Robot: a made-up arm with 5 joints.
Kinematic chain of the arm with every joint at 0, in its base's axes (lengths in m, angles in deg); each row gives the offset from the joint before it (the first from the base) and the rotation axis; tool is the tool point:
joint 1: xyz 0 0 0.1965 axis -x
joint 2: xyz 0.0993 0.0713 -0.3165 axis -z
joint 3: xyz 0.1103 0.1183 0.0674 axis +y
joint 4: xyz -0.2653 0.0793 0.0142 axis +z
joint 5: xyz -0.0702 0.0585 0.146 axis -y
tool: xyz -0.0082 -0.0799 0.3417
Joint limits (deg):
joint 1: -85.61..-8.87
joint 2: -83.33..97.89
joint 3: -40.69..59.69
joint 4: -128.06..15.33
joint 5: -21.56..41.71
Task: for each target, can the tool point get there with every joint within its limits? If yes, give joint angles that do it. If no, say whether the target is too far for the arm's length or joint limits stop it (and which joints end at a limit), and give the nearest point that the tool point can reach.
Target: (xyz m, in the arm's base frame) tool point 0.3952 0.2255 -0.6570
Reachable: no: joint limits stop it (at a limit: joint 1, joint 2, joint 3, joint 4, joint 5) | nearest point 0.4878 -0.0704 -0.2020 | short by 0.551 m
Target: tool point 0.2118 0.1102 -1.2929
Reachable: no: too far | nearest point -0.0636 0.0423 -0.3752 | short by 0.961 m
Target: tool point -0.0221 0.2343 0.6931
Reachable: yes | joints -39.88 -18.89 13.12 -111.07 31.35
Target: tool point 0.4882 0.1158 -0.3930
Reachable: no: joint limits stop it (at a limit: joint 1, joint 2, joint 3, joint 4, joint 5) | nearest point 0.4878 -0.0704 -0.2020 | short by 0.267 m
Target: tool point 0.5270 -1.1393 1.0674
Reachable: no: too far | nearest point 0.3115 -0.3759 0.6501 | short by 0.896 m
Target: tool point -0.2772 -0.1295 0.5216
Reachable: yes | joints -50.60 -29.41 13.59 -21.31 31.20
